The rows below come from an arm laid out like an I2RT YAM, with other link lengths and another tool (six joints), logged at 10 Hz.
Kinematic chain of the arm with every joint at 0, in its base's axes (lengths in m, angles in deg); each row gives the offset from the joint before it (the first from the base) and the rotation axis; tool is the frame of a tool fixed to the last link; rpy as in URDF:
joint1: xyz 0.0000 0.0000 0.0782 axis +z
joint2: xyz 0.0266 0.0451 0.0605 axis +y
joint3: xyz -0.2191 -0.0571 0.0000 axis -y
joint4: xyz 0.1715 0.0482 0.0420 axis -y
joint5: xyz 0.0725 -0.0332 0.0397 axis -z
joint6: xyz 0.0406 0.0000 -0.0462 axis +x
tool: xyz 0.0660 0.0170 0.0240 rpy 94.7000 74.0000 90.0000
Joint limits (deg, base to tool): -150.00..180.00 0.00..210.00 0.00..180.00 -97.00..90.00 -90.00..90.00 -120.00..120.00
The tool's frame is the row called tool.
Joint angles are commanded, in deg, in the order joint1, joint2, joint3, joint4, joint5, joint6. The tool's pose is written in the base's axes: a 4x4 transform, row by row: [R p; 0 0 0 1], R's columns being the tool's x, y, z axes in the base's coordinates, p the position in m. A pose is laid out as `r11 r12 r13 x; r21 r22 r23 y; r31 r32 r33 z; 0 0 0 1`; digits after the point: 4 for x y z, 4 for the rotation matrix.
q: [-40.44 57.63 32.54 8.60 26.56 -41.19]
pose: -0.5813 0.7556 0.3018 0.1823; -0.0048 0.3678 -0.9299 -0.1804; -0.8137 -0.5420 -0.2102 0.2381; 0 0 0 1
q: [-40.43 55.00 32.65 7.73 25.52 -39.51]
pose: -0.5362 0.7801 0.3225 0.1798; -0.0161 0.3725 -0.9279 -0.1759; -0.8439 -0.5027 -0.1872 0.2473; 0 0 0 1
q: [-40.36 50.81 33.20 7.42 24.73 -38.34]
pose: -0.4675 0.8140 0.3447 0.1748; -0.0558 0.3621 -0.9305 -0.1695; -0.8822 -0.4542 -0.1239 0.2664; 0 0 0 1
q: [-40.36 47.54 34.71 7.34 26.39 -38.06]
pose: -0.4121 0.8520 0.3229 0.1668; -0.0913 0.3140 -0.9450 -0.1668; -0.9066 -0.4189 -0.0516 0.2878; 0 0 0 1
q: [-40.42 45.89 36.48 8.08 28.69 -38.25]
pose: -0.3701 0.8842 0.2849 0.1597; -0.1211 0.2581 -0.9585 -0.1668; -0.9211 -0.3892 0.0116 0.3071; 0 0 0 1
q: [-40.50 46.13 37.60 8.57 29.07 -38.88]
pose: -0.3639 0.8893 0.2771 0.1593; -0.1361 0.2436 -0.9603 -0.1677; -0.9215 -0.3871 0.0324 0.3144; 0 0 0 1
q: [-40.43 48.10 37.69 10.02 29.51 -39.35]
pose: -0.3771 0.8856 0.2713 0.1634; -0.1319 0.2386 -0.9621 -0.1718; -0.9168 -0.3986 0.0268 0.3122; 0 0 0 1
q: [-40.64 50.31 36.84 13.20 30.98 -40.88]
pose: -0.4025 0.8823 0.2438 0.1657; -0.1299 0.2086 -0.9693 -0.1783; -0.9062 -0.4218 0.0306 0.3079; 0 0 0 1
